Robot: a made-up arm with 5 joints.
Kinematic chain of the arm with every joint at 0, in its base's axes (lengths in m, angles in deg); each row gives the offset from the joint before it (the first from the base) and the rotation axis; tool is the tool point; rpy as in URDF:
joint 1: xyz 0.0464 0 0.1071 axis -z
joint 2: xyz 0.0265 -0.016 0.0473 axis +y
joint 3: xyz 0.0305 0 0.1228 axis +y
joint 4: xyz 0.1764 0 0.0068 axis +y
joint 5: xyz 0.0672 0.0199 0 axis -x
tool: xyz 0 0 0 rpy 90 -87.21 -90
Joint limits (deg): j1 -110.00..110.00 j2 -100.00..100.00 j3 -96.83..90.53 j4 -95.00..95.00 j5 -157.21..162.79
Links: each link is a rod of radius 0.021 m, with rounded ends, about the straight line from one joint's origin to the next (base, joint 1, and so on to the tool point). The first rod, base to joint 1, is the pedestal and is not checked.
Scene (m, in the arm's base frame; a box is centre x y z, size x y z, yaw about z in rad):
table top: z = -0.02
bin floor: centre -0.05 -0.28 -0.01 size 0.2 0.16 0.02 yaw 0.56
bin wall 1: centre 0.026 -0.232 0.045 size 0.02 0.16 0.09 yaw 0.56
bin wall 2: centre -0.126 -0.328 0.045 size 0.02 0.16 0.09 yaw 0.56
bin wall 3: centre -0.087 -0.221 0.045 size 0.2 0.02 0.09 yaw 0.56
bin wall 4: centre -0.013 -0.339 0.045 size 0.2 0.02 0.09 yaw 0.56
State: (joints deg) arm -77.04 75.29 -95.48 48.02 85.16
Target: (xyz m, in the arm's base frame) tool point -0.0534 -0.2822 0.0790
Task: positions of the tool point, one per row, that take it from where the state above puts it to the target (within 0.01 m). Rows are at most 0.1 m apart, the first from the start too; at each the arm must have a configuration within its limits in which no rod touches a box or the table.
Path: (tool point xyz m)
1: 0.1257 0.3486 0.2859
2: 0.1179 0.3049 0.3724
3: 0.1036 0.2386 0.4439
4: 0.0836 0.1551 0.4937
5: 0.0593 0.0616 0.5173
6: 0.0326 -0.0342 0.5127
7: 0.0061 -0.1238 0.4804
8: -0.0181 -0.1999 0.4237
9: -0.0376 -0.2566 0.3478
10: -0.0506 -0.2898 0.2600
11: -0.0560 -0.2981 0.1677
12: -0.0534 -0.2822 0.0790

